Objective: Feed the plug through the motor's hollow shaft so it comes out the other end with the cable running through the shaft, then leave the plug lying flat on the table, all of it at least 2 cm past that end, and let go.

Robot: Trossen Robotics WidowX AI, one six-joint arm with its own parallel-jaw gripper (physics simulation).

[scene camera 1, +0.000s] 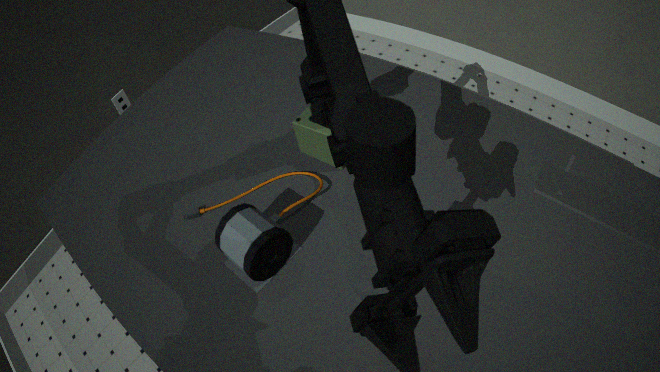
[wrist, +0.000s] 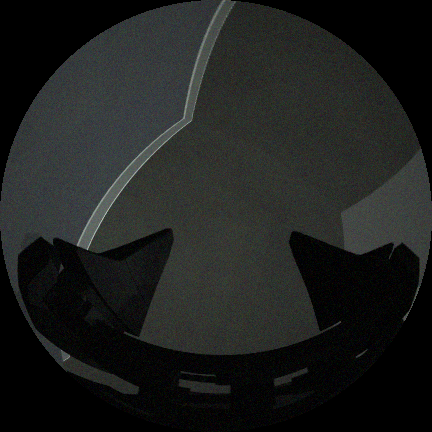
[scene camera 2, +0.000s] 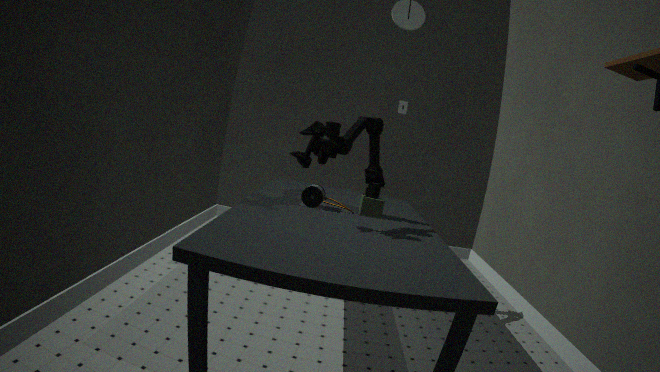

My gripper (scene camera 2: pixel 295 143) is open, with nothing in its grasp.
My gripper is seen too in the wrist view (wrist: pixel 233 236).
